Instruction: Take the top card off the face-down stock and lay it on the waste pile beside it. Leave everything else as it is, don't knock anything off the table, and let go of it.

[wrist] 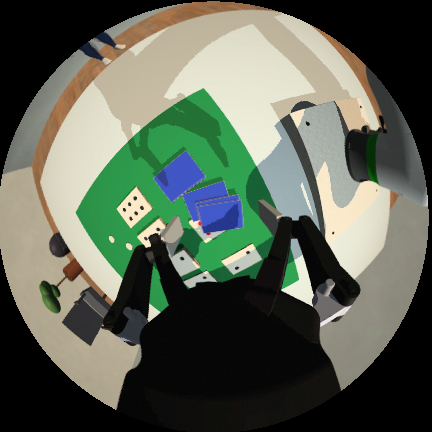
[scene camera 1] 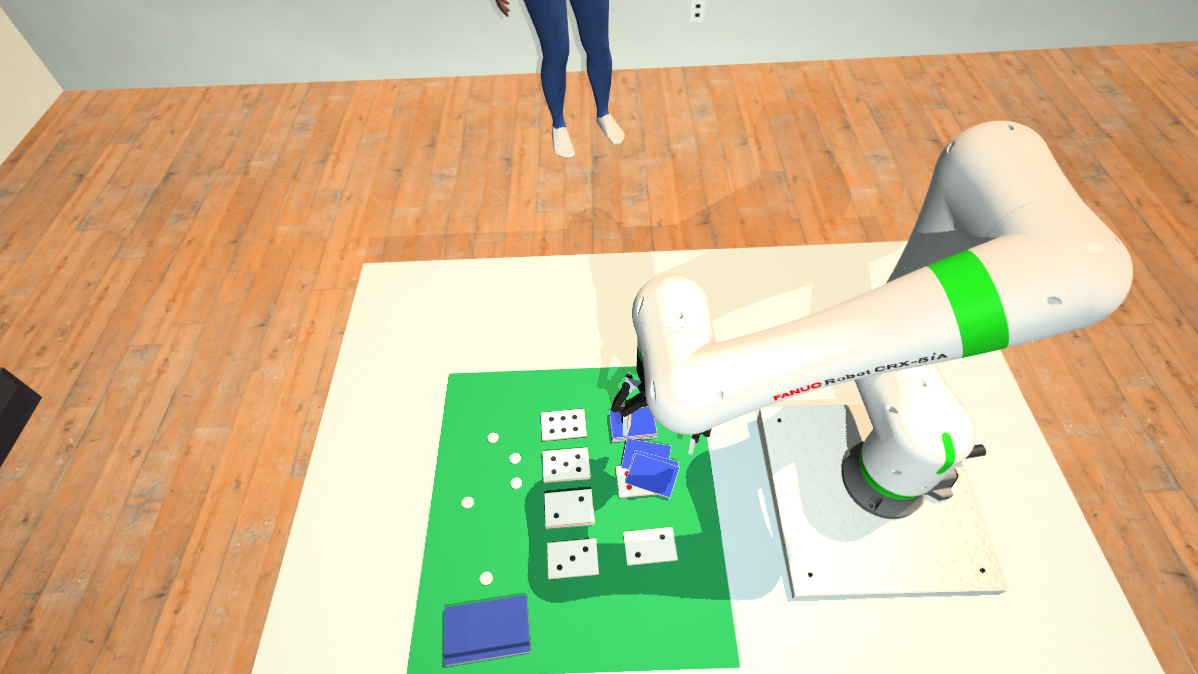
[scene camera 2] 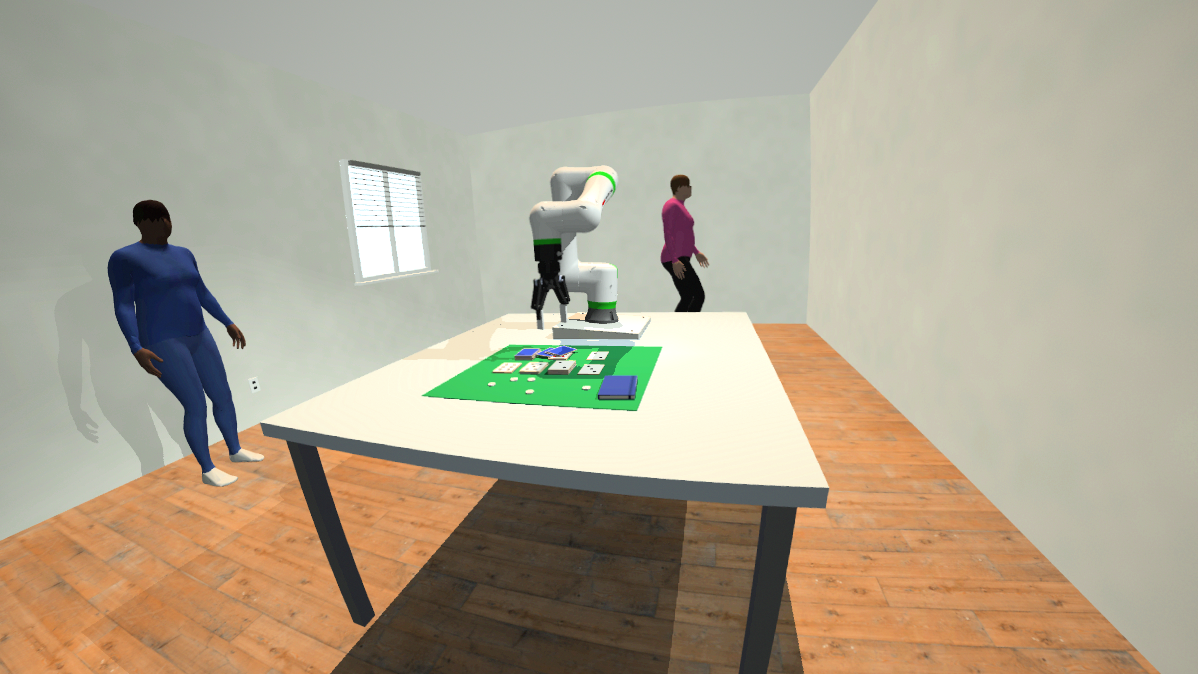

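Where they show: gripper, fingertip midpoint: (wrist: 219, 216) (scene camera 1: 659, 438) (scene camera 2: 553, 325); arm's base, link origin: (wrist: 357, 155) (scene camera 1: 882, 479) (scene camera 2: 601, 320).
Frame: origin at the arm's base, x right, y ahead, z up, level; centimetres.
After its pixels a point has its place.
Note:
The face-down stock (scene camera 1: 641, 424) {x 20.7, y 41.0, z -1.7 cm} (scene camera 2: 526, 353) {x 21.4, y 44.4, z -1.8 cm} (wrist: 180, 176) {x 21.1, y 42.1, z -1.8 cm} is a low stack of blue-backed cards on the green mat (scene camera 1: 477, 402) {x 33.3, y 73.5, z -3.2 cm} (scene camera 2: 469, 388) {x 29.7, y 73.6, z -3.2 cm} (wrist: 165, 135) {x 30.4, y 39.1, z -3.3 cm}. A black finger covers part of it in scene camera 1. Beside it is the waste pile (scene camera 1: 636, 491) {x 7.2, y 44.8, z -2.7 cm} (wrist: 212, 235) {x 7.0, y 45.6, z -2.7 cm}, a white face with red pips, partly hidden by overlapping blue-backed cards. The upper blue card (scene camera 1: 652, 475) {x 9.4, y 41.2, z -1.8 cm} (scene camera 2: 561, 350) {x 9.7, y 41.4, z -1.8 cm} (wrist: 220, 216) {x 9.7, y 41.2, z -1.8 cm} lies askew; another blue card (scene camera 1: 645, 450) {x 15.0, y 41.4, z -2.1 cm} (wrist: 202, 194) {x 15.5, y 41.2, z -2.1 cm} lies partly under it, towards the stock. My gripper (scene camera 1: 659, 435) {x 12.4, y 39.6, z 6.7 cm} (scene camera 2: 552, 318) {x 12.4, y 39.6, z 6.7 cm} (wrist: 219, 216) {x 12.4, y 39.6, z 6.7 cm} is open and empty, above the cards.
White cards with black pips, such as the six (scene camera 1: 563, 425) {x 24.0, y 56.4, z -2.7 cm} (wrist: 134, 207) {x 24.0, y 55.7, z -2.7 cm} and a lone two (scene camera 1: 650, 545) {x -3.4, y 44.4, z -2.9 cm} (wrist: 242, 259) {x -3.3, y 44.3, z -2.9 cm}, lie on the mat. Several pale discs and a blue book (scene camera 1: 486, 629) {x -12.5, y 74.4, z -2.0 cm} (scene camera 2: 618, 386) {x -12.4, y 75.8, z -2.0 cm} lie there too. The robot's base plate (scene camera 1: 888, 561) {x -14.1, y 5.1, z -1.0 cm} stands beside the mat.

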